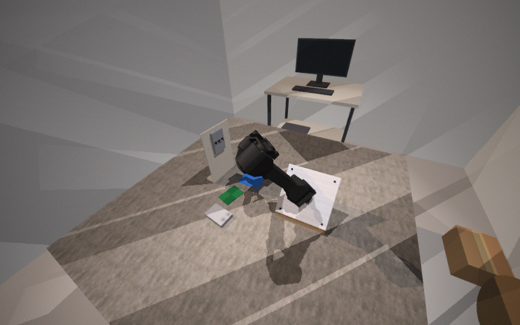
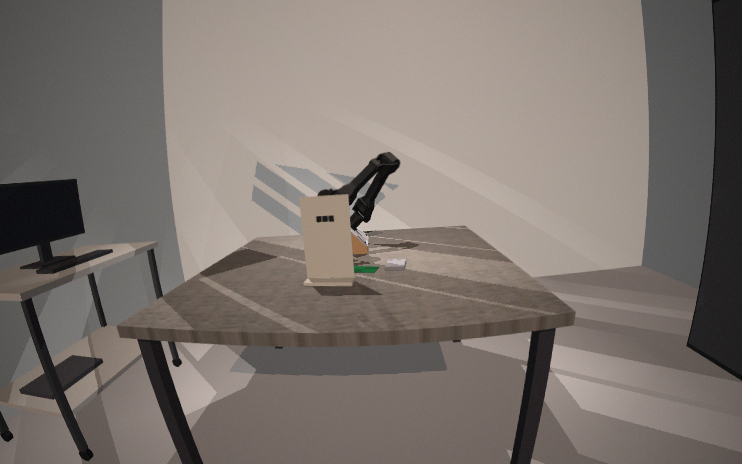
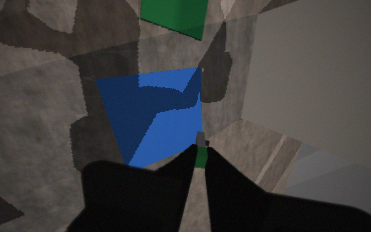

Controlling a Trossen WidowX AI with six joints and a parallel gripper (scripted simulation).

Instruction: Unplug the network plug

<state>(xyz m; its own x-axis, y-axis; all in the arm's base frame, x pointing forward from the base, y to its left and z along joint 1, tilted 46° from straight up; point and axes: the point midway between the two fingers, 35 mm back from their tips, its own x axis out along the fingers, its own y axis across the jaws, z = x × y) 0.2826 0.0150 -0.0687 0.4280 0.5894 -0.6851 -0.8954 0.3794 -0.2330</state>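
Right now the blue square is 8 cm below my gripper tip and 1 cm behind it. The rest, counted from my gripper tip: green network plug: right at my gripper tip; then beige panel: 16 cm ahead, 7 cm to the left, 6 cm above; then grey block: 28 cm to the left, 7 cm below, 2 cm behind.
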